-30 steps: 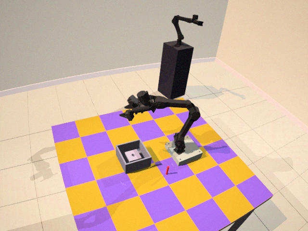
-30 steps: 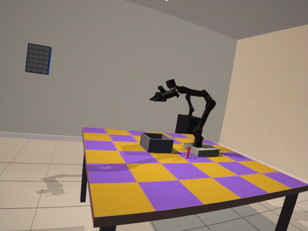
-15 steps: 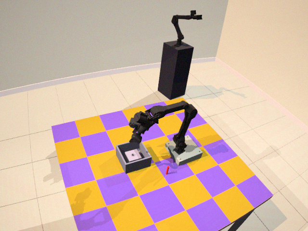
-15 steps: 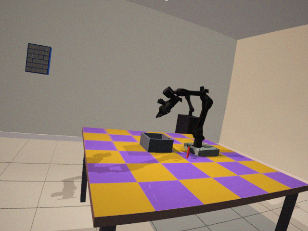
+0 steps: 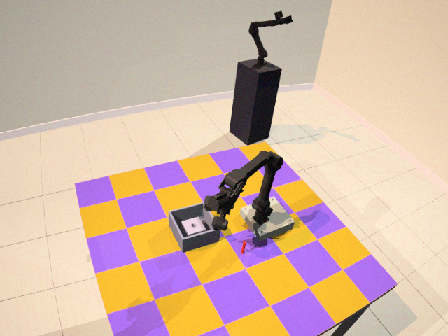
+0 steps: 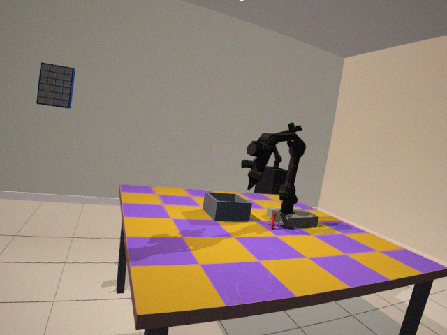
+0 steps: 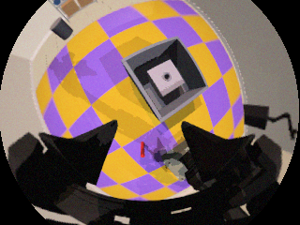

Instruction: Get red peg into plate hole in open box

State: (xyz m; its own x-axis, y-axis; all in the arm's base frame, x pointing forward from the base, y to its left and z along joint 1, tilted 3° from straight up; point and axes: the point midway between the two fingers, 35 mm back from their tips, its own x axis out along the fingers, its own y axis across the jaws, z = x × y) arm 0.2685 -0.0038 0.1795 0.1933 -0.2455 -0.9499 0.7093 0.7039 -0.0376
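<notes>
The red peg lies 14 cm below my gripper tip, 11 cm to the left of it and 9 cm behind it. From my gripper tip the other things lie so: grey box 15 cm below, 12 cm to the right, 3 cm ahead.
</notes>
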